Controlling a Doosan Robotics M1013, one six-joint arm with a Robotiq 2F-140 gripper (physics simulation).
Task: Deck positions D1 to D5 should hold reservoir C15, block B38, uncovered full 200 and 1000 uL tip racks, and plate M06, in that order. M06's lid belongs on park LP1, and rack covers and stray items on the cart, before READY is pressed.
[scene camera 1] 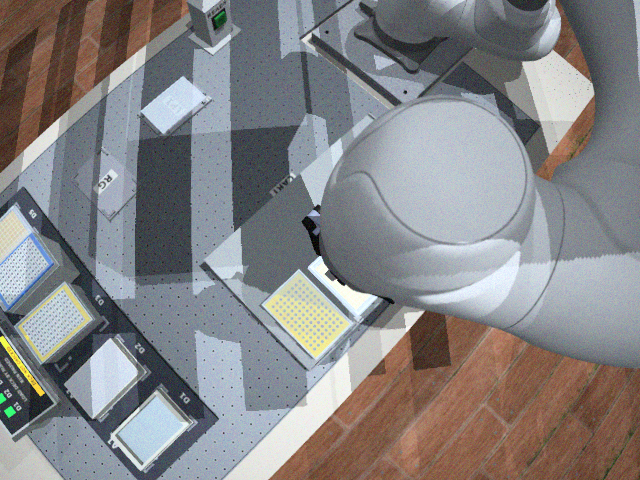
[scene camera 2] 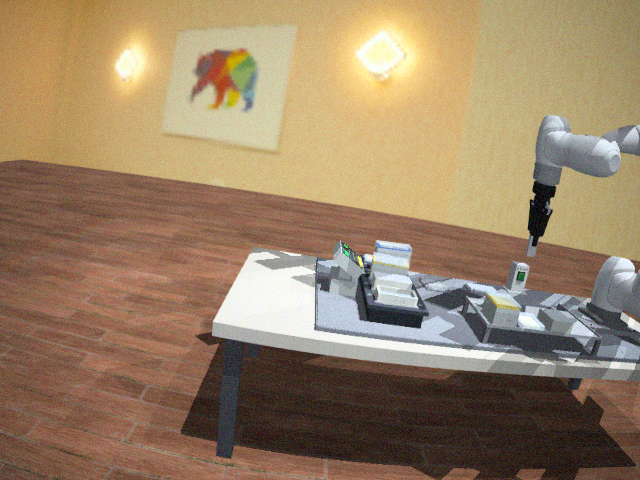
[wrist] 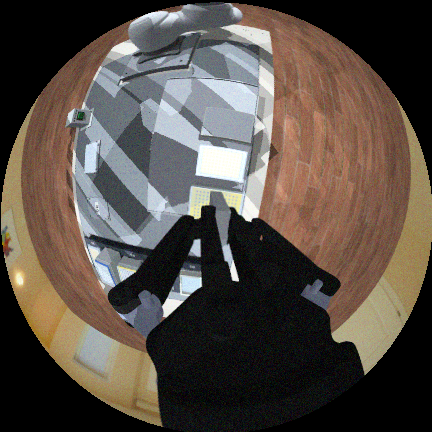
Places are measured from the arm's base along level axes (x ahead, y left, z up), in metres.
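Pixels of known places: gripper, fingertip midpoint: (scene camera 2: 529, 255) (wrist: 214, 201); arm's base at its link origin: (scene camera 1: 402, 34) (scene camera 2: 602, 318) (wrist: 161, 47).
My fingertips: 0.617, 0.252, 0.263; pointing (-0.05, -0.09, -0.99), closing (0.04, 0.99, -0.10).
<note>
For each thing: its top centre in the pictures, then the offset to it from my fingertips, as dx, dy, dz. "pt": a spot on its surface instead.
- pale-blue reservoir at its top centre: (scene camera 1: 148, 430) (scene camera 2: 396, 291) (wrist: 190, 286) +0.395, -0.080, -0.192
- grey block at its top centre: (scene camera 1: 100, 378) (scene camera 2: 392, 277) +0.384, -0.204, -0.181
- uncovered yellow-rimmed rack at its top centre: (scene camera 1: 49, 322) (scene camera 2: 391, 257) (wrist: 127, 280) +0.369, -0.332, -0.145
- uncovered blue-rimmed rack at its top centre: (scene camera 1: 15, 269) (scene camera 2: 394, 243) (wrist: 103, 275) +0.342, -0.437, -0.112
- cream-welled plate at a spot on its surface: (scene camera 1: 13, 227) pt +0.315, -0.570, -0.209
- pale see-through lid at its top centre: (scene camera 1: 173, 103) (scene camera 2: 482, 287) (wrist: 89, 157) -0.115, -0.529, -0.263
- green READY button at its top centre: (scene camera 1: 218, 14) (scene camera 2: 521, 273) (wrist: 77, 115) -0.324, -0.577, -0.186
- cart at its top centre: (scene camera 1: 343, 231) (wrist: 199, 140) (scene camera 2: 533, 316) -0.111, -0.048, -0.215
- yellow-topped rack at its top centre: (scene camera 1: 307, 314) (wrist: 214, 206) (scene camera 2: 503, 299) +0.057, +0.002, -0.151
- cream-and-white plate at its top centre: (scene camera 1: 349, 275) (wrist: 220, 162) (scene camera 2: 527, 318) -0.050, +0.013, -0.205
- grey box at its top centre: (wrist: 227, 122) (scene camera 2: 556, 315) -0.157, +0.025, -0.179
- RG spot at a spot on its surface: (scene camera 1: 107, 183) pt +0.113, -0.511, -0.273
- status display at a spot on its surface: (scene camera 1: 23, 384) pt +0.495, -0.305, -0.167
My gripper (scene camera 2: 531, 253) (wrist: 214, 201) is shut and empty, high above the table, near the cart; in scene camera 1 the arm mostly hides it. D1 holds the pale-blue reservoir (scene camera 1: 152, 428) (scene camera 2: 395, 296), D2 the grey block (scene camera 1: 105, 377), D3 an uncovered yellow-rimmed rack (scene camera 1: 55, 321), D4 an uncovered blue-rimmed rack (scene camera 1: 24, 271) (scene camera 2: 392, 246). At D5 a cream-welled plate (scene camera 1: 13, 227) partly shows. A pale see-through lid (scene camera 1: 173, 105) (wrist: 92, 157) lies on LP1. The green READY button (scene camera 1: 220, 19) (scene camera 2: 521, 276) (wrist: 80, 116) is on its post. Item codes are unreadable.
The cart (scene camera 1: 222, 258) (wrist: 172, 135) bears a yellow-topped rack (scene camera 1: 307, 315) (scene camera 2: 501, 304), a cream-and-white plate (scene camera 1: 351, 294) (wrist: 221, 162) and a grey box (scene camera 2: 557, 320) (wrist: 227, 122). The RG spot (scene camera 1: 107, 183) lies between deck and LP1. A status display (scene camera 1: 23, 384) stands beside the deck.
</note>
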